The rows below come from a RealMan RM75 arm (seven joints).
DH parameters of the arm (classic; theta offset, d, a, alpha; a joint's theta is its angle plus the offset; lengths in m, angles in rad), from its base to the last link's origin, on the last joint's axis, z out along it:
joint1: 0 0.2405 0 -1.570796
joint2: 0 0 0 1.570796
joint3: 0 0.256 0 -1.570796
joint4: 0 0 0 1.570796
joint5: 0 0.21 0 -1.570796
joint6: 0 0 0 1.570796
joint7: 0 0.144 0 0
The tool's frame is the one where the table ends.
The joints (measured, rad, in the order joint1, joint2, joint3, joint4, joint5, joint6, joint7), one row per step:
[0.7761 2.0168 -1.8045 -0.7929 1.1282 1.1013 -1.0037]
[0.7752 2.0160 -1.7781 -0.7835 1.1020 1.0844 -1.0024]
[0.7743 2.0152 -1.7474 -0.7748 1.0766 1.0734 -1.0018]
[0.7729 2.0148 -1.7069 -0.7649 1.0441 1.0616 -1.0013]
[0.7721 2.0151 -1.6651 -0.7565 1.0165 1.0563 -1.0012]
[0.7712 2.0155 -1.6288 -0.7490 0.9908 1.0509 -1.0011]
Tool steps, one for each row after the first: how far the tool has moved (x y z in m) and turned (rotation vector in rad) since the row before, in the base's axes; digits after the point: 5 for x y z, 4 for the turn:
[0.00413 0.00639 0.00394 0.0346 -0.0080 -0.0062]
[0.00389 0.00594 0.00454 0.0311 -0.0057 -0.0088]
[0.00482 0.00695 0.00585 0.0375 -0.0064 -0.0118]
[0.00380 0.00578 0.00561 0.0309 -0.0013 -0.0144]
[0.00380 0.00476 0.00491 0.0270 -0.0028 -0.0126]

